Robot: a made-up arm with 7 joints.
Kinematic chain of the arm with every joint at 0, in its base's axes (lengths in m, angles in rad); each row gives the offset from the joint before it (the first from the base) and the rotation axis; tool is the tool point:
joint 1: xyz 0 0.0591 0 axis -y
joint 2: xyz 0 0.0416 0 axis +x
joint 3: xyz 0 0 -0.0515 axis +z
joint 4: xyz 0 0 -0.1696 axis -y
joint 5: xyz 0 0 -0.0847 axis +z
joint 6: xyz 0 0 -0.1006 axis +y
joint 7: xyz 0 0 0 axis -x
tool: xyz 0 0 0
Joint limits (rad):
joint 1: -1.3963..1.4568
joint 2: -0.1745..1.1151
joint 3: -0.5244..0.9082
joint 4: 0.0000..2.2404
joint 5: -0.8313..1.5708
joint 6: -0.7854..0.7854
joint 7: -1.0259..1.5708
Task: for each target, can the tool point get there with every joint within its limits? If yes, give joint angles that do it. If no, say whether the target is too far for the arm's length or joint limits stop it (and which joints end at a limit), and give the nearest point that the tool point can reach.
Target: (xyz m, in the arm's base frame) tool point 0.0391 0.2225 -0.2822
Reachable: yes | joints -0.5192 0.7191 -0.3166 1.4145 0.3853 0.5812 1.2612
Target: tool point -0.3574 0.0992 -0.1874
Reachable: yes | joints -1.1728 -0.0715 0.6711 0.2383 0.5594 0.1575 1.1312
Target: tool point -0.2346 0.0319 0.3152
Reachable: no: joint limits stop it (at a limit: joint 1, joint 2, joint 4) | nearest point -0.0172 0.2339 0.1197 | short by 0.355 m
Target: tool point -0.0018 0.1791 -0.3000
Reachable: yes | joints -0.6147 0.5572 -0.3551 1.4120 0.8838 -0.4364 -0.4970
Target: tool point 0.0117 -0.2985 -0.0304
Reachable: no: joint limits stop it (at a limit: joint 2, joint 3) | nearest point 0.0630 0.0009 -0.1636 | short by 0.332 m
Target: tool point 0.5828 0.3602 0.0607
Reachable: no: too far | nearest point 0.3664 0.2651 0.0134 | short by 0.241 m
